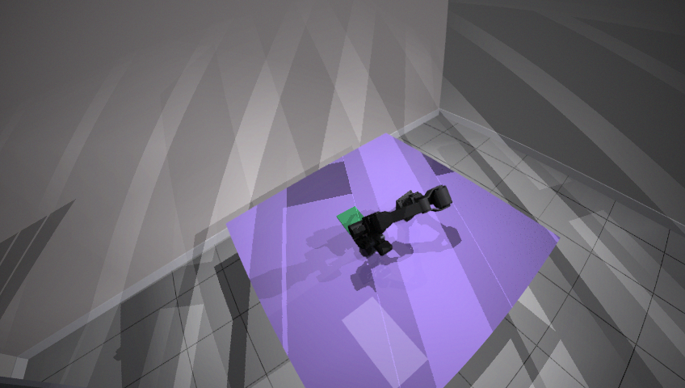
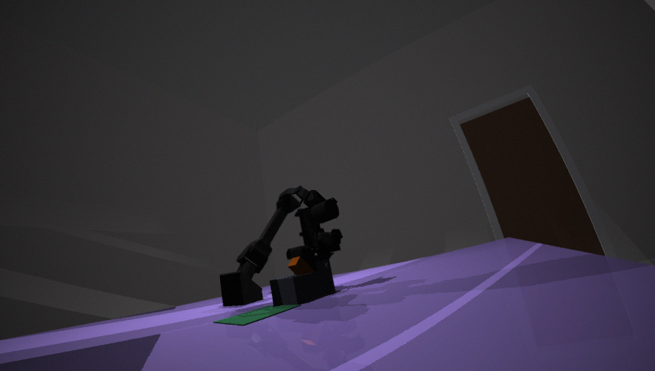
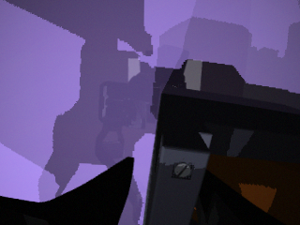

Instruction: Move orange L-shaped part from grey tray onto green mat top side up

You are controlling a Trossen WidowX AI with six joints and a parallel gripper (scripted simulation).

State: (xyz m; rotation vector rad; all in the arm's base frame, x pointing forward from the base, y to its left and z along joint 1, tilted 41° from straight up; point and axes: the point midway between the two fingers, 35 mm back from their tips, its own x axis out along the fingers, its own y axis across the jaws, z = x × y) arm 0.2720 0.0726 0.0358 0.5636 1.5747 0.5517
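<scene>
Now: the orange L-shaped part 10 mm behind my gripper tip, 50 mm to the right of it and 10 mm above it. Also, from my gripper tip: green mat (20 mm behind, 220 mm to the right, 50 mm below).
</scene>
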